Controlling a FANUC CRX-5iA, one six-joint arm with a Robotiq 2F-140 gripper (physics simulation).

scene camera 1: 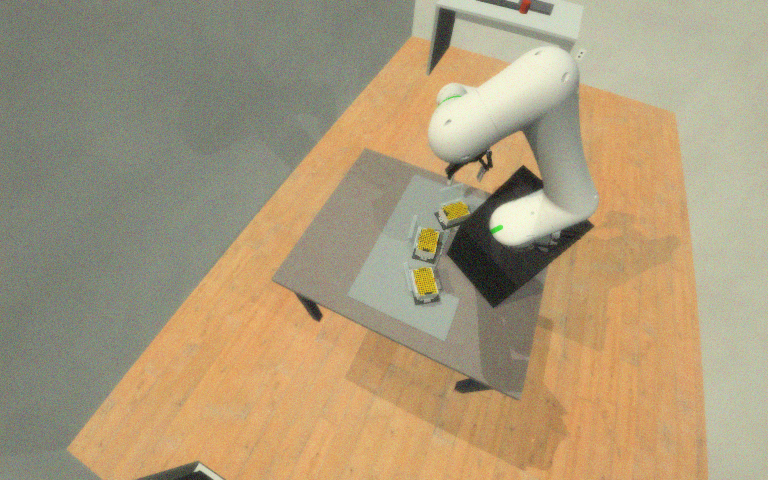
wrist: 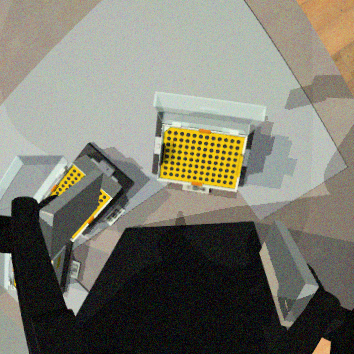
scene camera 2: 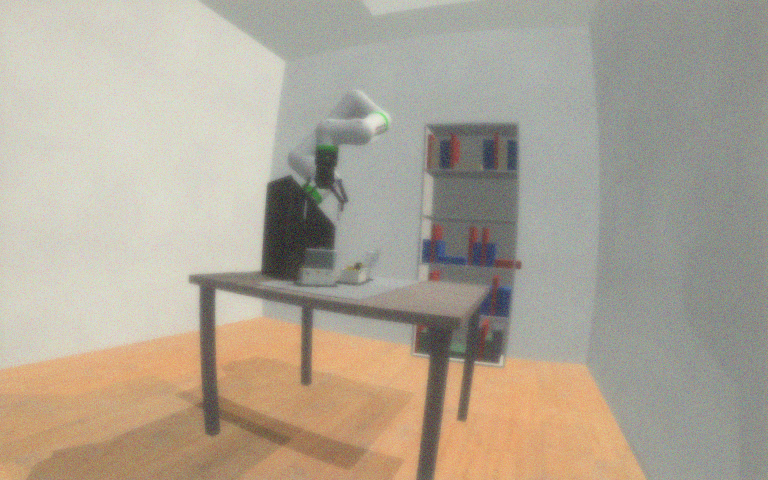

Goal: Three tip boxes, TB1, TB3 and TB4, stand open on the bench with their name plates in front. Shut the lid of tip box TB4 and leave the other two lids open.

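Frame: origin at the arm's base, x left, y back, z up, level; metres.
Seen in the pictures: gripper, fingertip midpoint: [scene camera 1: 463,181] [wrist: 183,213] [scene camera 2: 321,219]; arm's base at its link origin: [scene camera 2: 300,206].
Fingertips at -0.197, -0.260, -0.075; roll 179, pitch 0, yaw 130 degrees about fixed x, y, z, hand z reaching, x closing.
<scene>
Pixels of each thing's middle, then the offset from my fingertips to it, as dx, dy, dz. "spot": a spot on its surface instead. Level surfaces: height alone.
- Tip box TB4 at the middle of its body: [wrist: 200,158] [scene camera 1: 455,209] +0.000, +0.013, -0.196
- Tip box TB1 at the middle of its body: [wrist: 70,205] [scene camera 1: 428,239] +0.219, -0.041, -0.196
- Tip box TB3 at a spot on its surface: [wrist: 59,261] spot: +0.356, +0.038, -0.231
- pale mat at its surface level: dz -0.261
- bench at its surface level: dz -0.264
Tip box TB4 [scene camera 1: 455,211] [scene camera 2: 316,276] [wrist: 202,157] stands open; its clear lid [scene camera 1: 451,187] [scene camera 2: 320,258] [wrist: 210,106] is raised along the side opposite the latch. Tip box TB1 [scene camera 1: 427,242] [wrist: 70,182] has its lid [scene camera 1: 412,228] [wrist: 30,177] open and is partly hidden by a finger in the wrist view. Tip box TB3 [scene camera 1: 424,281] [wrist: 59,261] has its lid [scene camera 1: 408,276] open and is mostly hidden in the wrist view. My gripper [scene camera 1: 466,177] [scene camera 2: 322,212] [wrist: 183,213] is open and empty, above bench height; TB4 appears beyond the fingers in the wrist view.
The boxes stand on a pale mat [scene camera 1: 379,266] [wrist: 100,85] on the bench [scene camera 1: 322,243] [scene camera 2: 441,300]. The black pedestal [scene camera 1: 481,271] [scene camera 2: 283,226] rises close beside them. A bookshelf [scene camera 2: 423,198] stands behind the bench in scene camera 2.
</scene>
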